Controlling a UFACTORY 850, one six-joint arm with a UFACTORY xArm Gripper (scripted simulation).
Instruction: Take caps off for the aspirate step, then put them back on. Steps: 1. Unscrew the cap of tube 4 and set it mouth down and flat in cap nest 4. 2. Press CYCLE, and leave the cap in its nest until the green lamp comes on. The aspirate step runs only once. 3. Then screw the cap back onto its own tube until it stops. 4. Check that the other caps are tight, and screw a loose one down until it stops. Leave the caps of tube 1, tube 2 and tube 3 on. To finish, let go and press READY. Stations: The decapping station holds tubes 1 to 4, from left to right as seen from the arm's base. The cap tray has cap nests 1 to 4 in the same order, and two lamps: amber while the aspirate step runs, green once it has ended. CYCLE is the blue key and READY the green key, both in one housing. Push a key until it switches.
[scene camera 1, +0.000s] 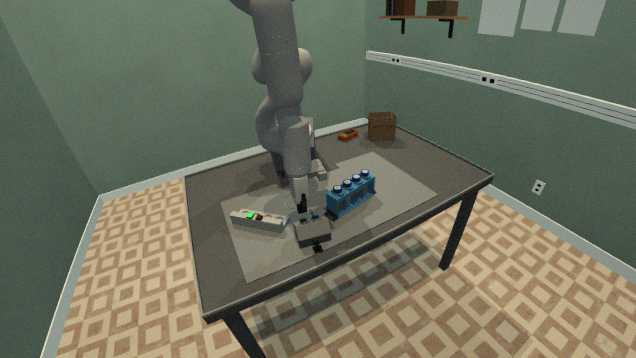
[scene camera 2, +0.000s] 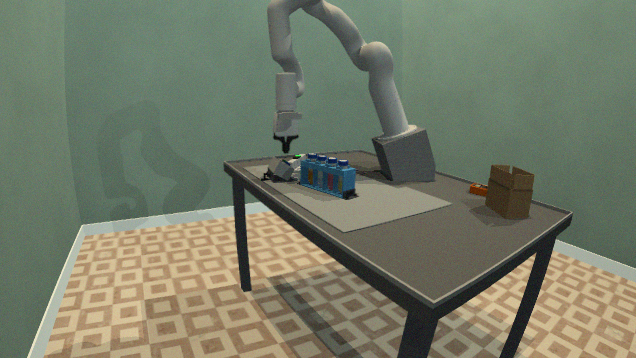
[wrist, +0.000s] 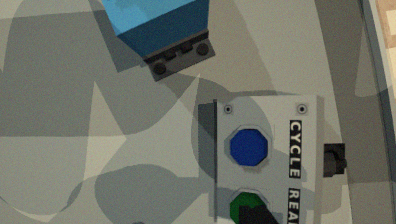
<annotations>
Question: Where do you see a cardboard box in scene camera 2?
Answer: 513, 201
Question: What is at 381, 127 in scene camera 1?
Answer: A cardboard box.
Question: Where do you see a grey key housing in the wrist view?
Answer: At 291, 176
</annotations>
